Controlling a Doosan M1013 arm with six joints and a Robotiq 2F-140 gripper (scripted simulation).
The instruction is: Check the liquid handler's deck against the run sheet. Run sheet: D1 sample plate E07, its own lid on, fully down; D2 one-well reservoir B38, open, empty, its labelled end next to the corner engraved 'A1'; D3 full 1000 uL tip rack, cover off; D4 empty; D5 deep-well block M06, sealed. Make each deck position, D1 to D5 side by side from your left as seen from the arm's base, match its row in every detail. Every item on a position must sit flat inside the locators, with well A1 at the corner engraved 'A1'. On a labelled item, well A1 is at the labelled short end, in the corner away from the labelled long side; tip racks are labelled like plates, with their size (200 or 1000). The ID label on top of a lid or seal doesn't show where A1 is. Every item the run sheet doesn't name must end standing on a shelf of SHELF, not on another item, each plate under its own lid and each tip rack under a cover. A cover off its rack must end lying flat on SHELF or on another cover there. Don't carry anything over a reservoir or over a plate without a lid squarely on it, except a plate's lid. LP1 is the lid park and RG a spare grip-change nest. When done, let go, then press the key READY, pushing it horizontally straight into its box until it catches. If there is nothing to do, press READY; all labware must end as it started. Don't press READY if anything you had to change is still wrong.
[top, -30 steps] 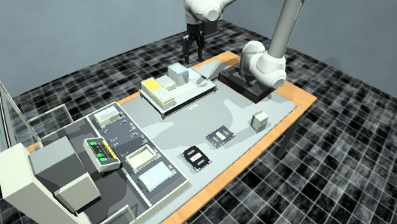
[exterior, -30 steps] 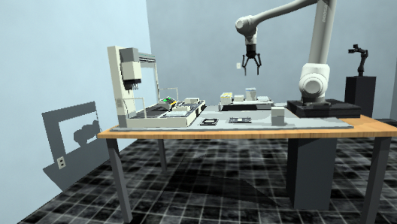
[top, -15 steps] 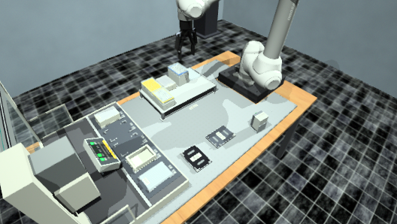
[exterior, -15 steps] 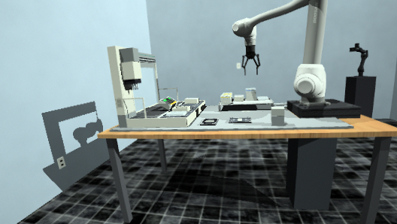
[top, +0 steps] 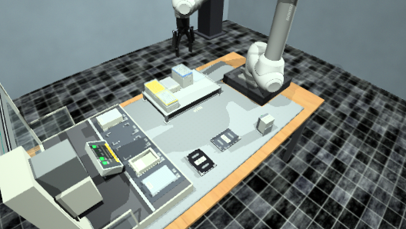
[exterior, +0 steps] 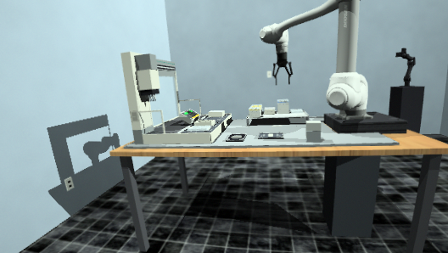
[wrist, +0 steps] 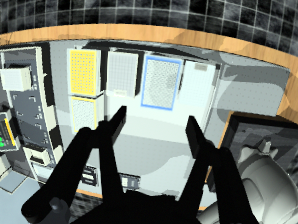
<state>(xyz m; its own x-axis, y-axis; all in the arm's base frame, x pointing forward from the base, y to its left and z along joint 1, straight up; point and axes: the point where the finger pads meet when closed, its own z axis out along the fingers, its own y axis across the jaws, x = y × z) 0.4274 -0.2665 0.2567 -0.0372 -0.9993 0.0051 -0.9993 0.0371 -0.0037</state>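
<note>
Now: hand 10 mm past the blue-rimmed tip rack, 20 mm to the left of it and 180 mm above it. The rest, counted from my hand: clear cover (220 mm ahead, 100 mm to the left, 190 mm below); then yellow-rimmed tip rack (220 mm ahead, 110 mm to the left, 210 mm below); then shelf (60 mm ahead, 40 mm to the left, 250 mm below).
</note>
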